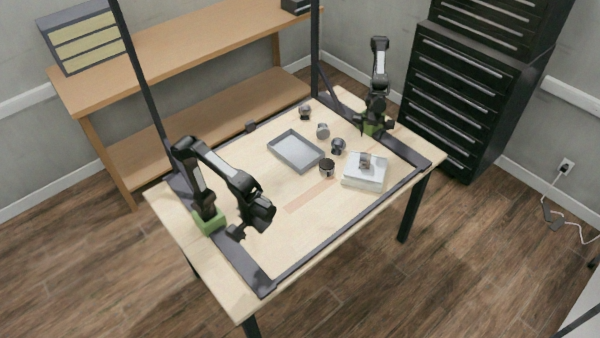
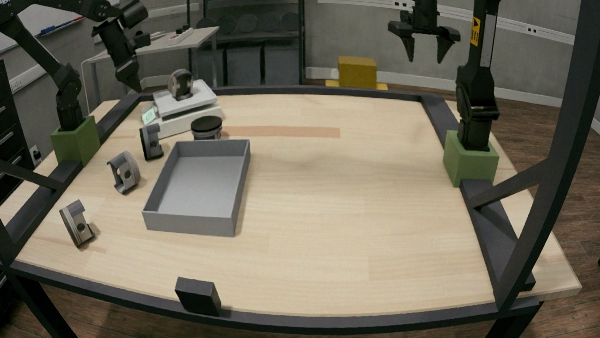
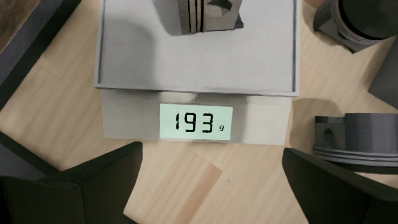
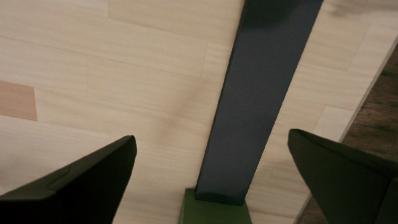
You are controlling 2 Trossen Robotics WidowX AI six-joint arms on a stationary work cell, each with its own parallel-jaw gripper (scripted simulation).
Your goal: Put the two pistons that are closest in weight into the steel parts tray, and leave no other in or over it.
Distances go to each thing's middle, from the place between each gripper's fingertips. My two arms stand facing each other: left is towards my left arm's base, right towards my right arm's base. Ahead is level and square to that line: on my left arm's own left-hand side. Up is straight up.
Labels:
Now: the grey pan [image 2: 165,101] 100 mm to the right of my left hand [image 2: 139,87], 100 mm below it and 80 mm ahead of it. Also, from my left hand: white scale [image 2: 179,122]: 120 mm below, 90 mm to the right, 70 mm ahead; steel parts tray [image 2: 199,178]: 250 mm to the right, 230 mm behind, 140 mm below.
Right now the steel parts tray is 450 mm to the left of my right hand, 340 mm behind it and 190 mm below it. The rest, counted from my right hand: white scale 610 mm to the left, 160 mm below, 30 mm behind; then grey pan 600 mm to the left, 140 mm below, 30 mm behind.

